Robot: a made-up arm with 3 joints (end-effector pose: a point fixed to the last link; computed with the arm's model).
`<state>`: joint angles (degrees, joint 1 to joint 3).
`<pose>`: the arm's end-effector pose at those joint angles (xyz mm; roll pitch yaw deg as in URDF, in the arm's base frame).
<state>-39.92 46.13 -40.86</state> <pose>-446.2 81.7 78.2 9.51 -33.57 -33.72</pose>
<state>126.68 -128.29 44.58</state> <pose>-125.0 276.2 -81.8 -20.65 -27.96 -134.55</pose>
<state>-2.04 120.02 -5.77</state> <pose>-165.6 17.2 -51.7 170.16 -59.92 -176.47</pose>
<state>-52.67 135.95 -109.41</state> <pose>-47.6 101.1 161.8 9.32 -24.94 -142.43</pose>
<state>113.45 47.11 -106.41</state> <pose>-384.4 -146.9 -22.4 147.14 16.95 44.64</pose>
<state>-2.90 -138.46 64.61</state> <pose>-113.3 -70.3 368.6 -119.26 41.48 177.43</pose>
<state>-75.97 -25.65 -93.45</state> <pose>-483.2 -149.7 239.2 -16.14 6.02 24.98</pose>
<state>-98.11 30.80 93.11</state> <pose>-409.7 107.7 34.5 -169.91 4.14 -30.55</pose>
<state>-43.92 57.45 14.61</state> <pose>-400.0 46.3 -8.6 75.42 -37.38 -47.38</pose>
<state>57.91 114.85 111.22</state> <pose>-40.7 -62.5 57.5 6.46 -28.82 118.66</pose>
